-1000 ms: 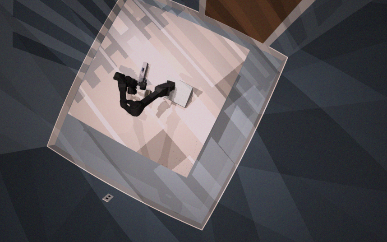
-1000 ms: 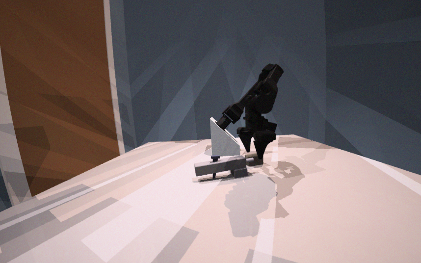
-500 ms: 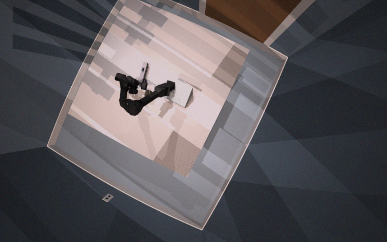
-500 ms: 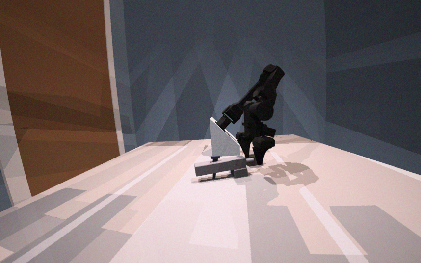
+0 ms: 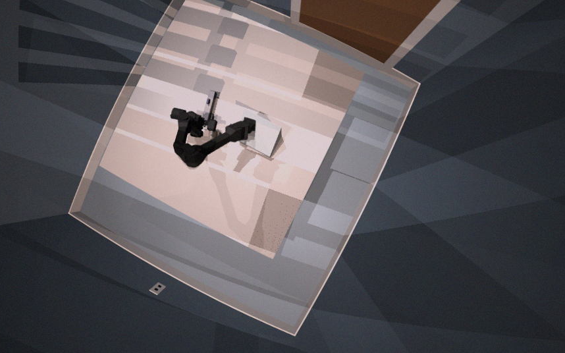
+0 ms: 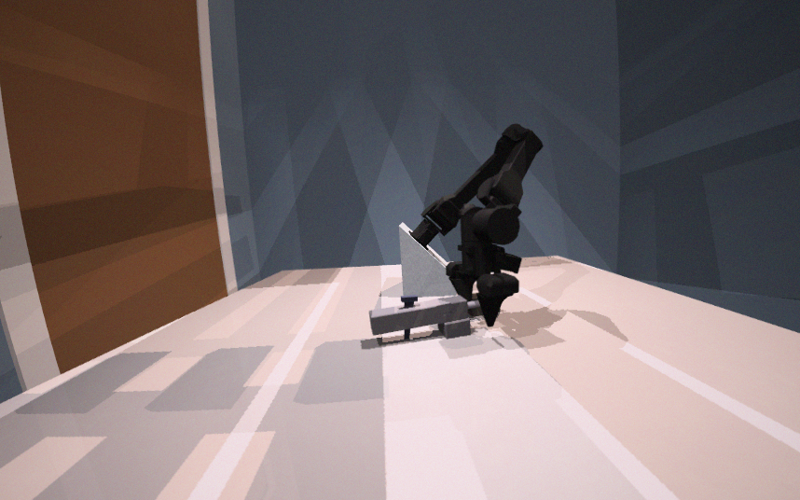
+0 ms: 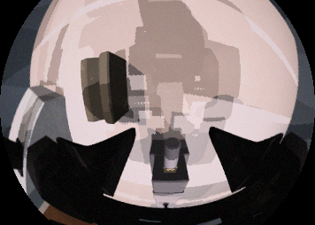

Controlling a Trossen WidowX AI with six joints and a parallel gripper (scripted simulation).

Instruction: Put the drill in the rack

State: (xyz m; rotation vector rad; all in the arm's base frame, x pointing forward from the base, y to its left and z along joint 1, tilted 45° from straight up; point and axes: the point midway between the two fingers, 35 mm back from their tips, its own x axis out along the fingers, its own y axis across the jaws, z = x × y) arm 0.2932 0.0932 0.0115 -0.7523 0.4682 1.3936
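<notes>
The brass-coloured drill is 6 cm to the right of my gripper tip and 3 cm above it. Round my gripper tip: dark blue t-shaped key 14 cm to the right, 3 cm above, 1 cm ahead; then dark block 8 cm behind, 4 cm to the left.
</notes>
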